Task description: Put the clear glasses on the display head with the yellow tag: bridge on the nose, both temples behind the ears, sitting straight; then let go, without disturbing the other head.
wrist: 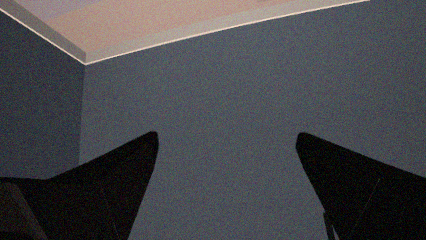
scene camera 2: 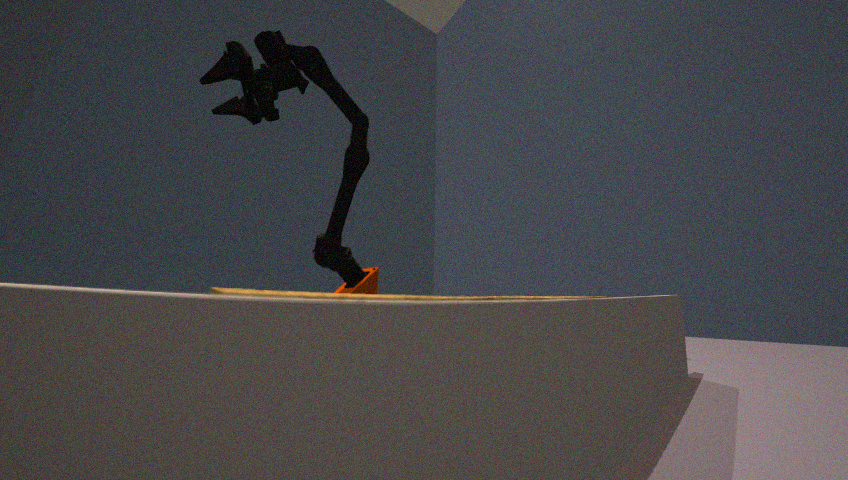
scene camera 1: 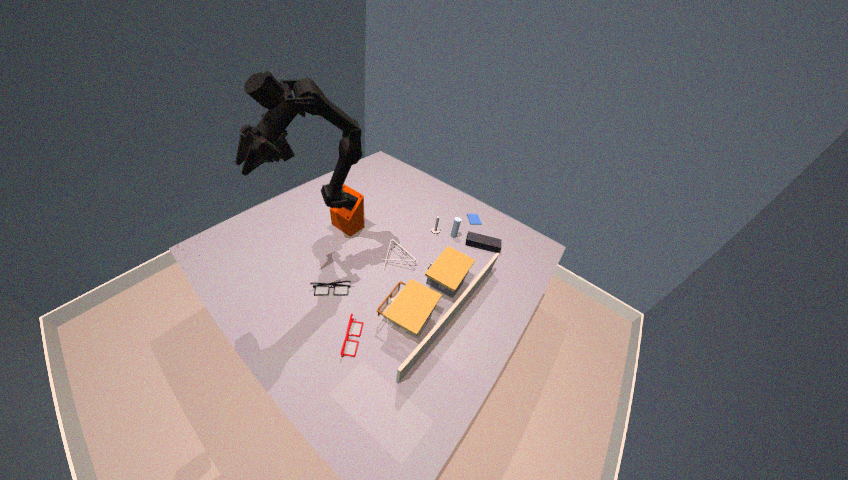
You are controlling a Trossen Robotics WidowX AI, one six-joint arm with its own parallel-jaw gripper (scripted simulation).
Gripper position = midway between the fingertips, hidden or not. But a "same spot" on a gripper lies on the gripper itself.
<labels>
my gripper: wrist 228, 139; scene camera 2; scene camera 1
same spot on my gripper: [scene camera 1: 252, 157] = [scene camera 2: 220, 66]
same spot on long low wall: [scene camera 2: 102, 377] = [scene camera 1: 422, 347]
</labels>
